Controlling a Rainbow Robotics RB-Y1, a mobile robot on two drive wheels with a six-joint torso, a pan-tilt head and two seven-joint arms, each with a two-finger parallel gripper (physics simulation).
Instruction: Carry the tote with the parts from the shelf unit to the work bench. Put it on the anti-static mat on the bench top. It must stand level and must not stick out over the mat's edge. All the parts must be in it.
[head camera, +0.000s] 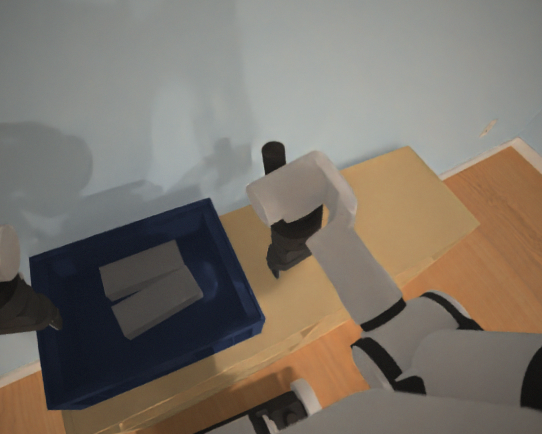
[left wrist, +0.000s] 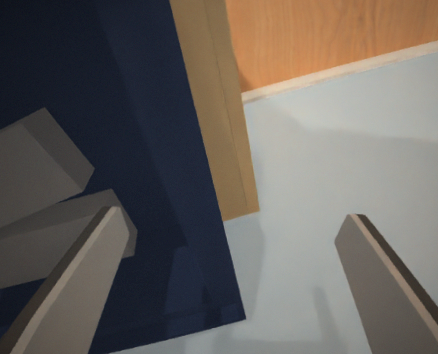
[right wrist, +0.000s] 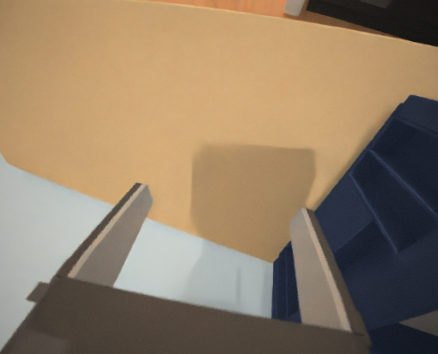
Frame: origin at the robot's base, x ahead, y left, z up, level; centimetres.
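Seen in the pictures: left gripper, fingertip midpoint: (head camera: 27, 328) (left wrist: 231, 225); right gripper, fingertip midpoint: (head camera: 297, 261) (right wrist: 220, 204).
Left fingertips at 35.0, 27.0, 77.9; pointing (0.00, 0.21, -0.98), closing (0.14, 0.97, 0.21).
Pixels of each thing's top centre, then the offset from my left fingertips to it, as dx, dy, dz. Level surfaces: height alone.
- blue tote, middle of its top: (head camera: 138, 288) +1.6, -20.3, -2.1
- upper block, middle of its top: (left wrist: 42, 255) (head camera: 141, 266) (right wrist: 419, 316) +10.5, -20.4, -11.1
- lower block, middle of its top: (head camera: 156, 299) +1.7, -21.8, -11.1
- Wooden floor, its level: dz -77.8
A blue tote (head camera: 234, 270) (left wrist: 175, 175) (right wrist: 350, 215) stands on the light wooden top of the shelf unit (head camera: 415, 210) (left wrist: 215, 150) (right wrist: 125, 100). Two grey block-shaped parts lie side by side in it, an upper block (head camera: 142, 270) and a lower block (head camera: 160, 302). My left gripper (head camera: 55, 320) (left wrist: 231, 225) is open and empty at the tote's left wall; in the left wrist view one finger shows over the inside, the other beyond the wall. My right gripper (head camera: 278, 269) (right wrist: 220, 204) is open and empty above the board, right of the tote. Bench and mat do not show.
A pale blue wall (head camera: 350, 75) stands close behind the shelf unit. Wooden floor (head camera: 505, 210) shows beyond its right end and in front. A dark object with a white end (head camera: 287, 407) shows low in the head view, in front of the board. My right forearm crosses over the board.
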